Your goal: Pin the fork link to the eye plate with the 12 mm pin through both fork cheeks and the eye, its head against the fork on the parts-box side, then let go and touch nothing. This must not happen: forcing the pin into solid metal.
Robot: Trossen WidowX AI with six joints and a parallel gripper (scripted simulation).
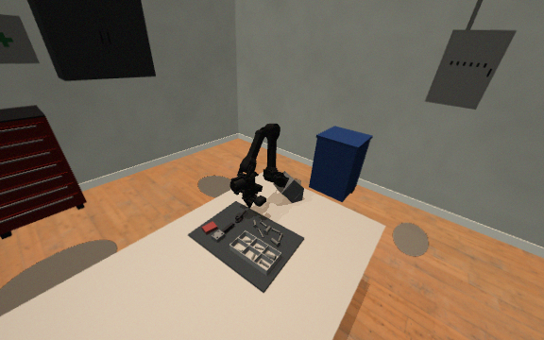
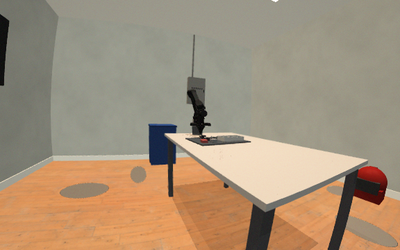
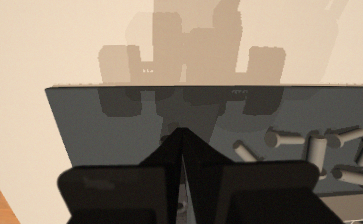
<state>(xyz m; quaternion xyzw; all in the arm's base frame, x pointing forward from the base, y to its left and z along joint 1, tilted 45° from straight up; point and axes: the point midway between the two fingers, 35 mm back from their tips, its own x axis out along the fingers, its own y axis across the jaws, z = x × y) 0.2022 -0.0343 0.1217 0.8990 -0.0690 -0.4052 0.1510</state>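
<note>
The fork link is 70 mm ahead of my hand, 50 mm below it and 10 mm to the right of it. The rest, counted from my hand: eye plate (150 mm ahead, 60 mm below); then dark mat (140 mm ahead, 100 mm to the left, 80 mm below); then grey block (230 mm ahead, 50 mm below).
</note>
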